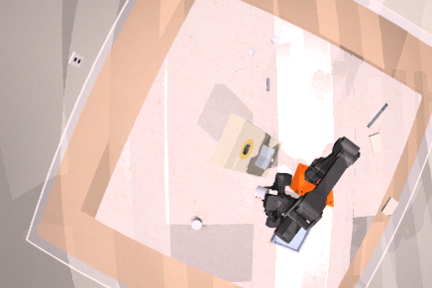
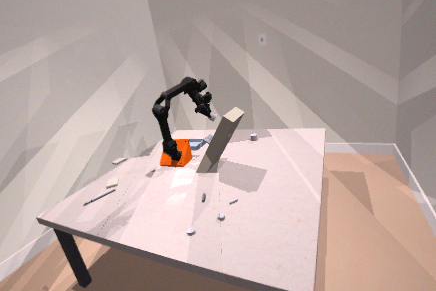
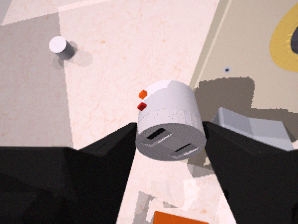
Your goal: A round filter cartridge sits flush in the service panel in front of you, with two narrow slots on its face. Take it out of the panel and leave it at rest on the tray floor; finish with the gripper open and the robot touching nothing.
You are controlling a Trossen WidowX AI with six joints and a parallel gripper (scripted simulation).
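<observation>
My gripper tip is 290 mm past the grey-blue tray, 160 mm to the right of it and 260 mm above it. Round my gripper tip: beige service panel 90 mm ahead, 120 mm to the right, 110 mm below; then white round cartridge right at my gripper tip.
</observation>
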